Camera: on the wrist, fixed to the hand. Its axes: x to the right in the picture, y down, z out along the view.
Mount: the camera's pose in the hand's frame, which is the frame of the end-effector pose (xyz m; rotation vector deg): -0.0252 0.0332 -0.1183 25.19 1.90 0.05
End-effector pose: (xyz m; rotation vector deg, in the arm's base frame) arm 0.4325 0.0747 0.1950 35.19 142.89 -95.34
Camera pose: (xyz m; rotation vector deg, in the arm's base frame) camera 0.4858 0.1851 0.2214 -38.07 -120.48 125.41
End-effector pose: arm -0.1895 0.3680 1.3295 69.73 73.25 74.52
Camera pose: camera -0.3038 0.3301 1.3645 85.89 94.21 61.48
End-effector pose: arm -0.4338 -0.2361 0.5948 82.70 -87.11 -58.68
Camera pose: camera -0.3347 -0.2143 0.6686 99.94 -102.91 -39.17
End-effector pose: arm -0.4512 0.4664 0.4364 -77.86 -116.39 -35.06
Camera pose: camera -0.3856 0.3831 0.5034 -61.78 -113.88 -9.54
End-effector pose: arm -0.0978 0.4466 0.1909 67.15 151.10 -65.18
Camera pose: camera -0.0292 0.5211 0.2649 -65.12 -128.70 92.18
